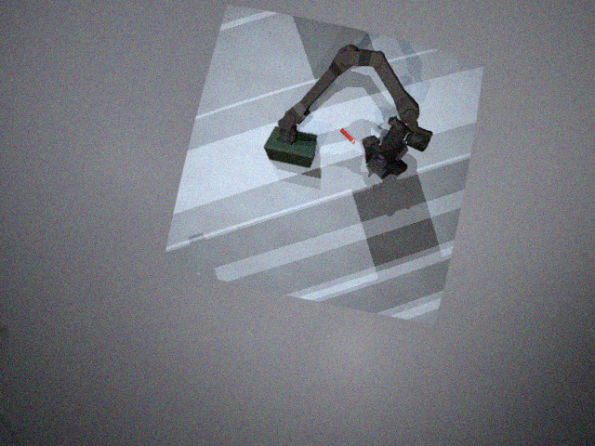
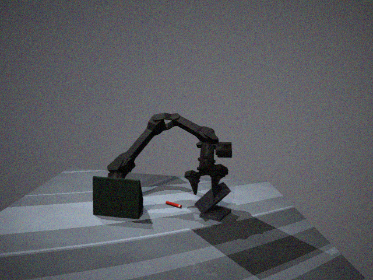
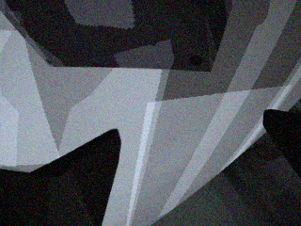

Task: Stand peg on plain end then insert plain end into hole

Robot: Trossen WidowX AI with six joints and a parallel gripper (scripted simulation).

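My gripper tip is now 140 mm to the right of the red peg, 120 mm past it and 120 mm above it. Also, from my gripper tip: grey sloped panel: 100 mm to the left, 50 mm below, 40 mm ahead; dark base plate: 120 mm below, 100 mm to the left, 60 mm ahead.
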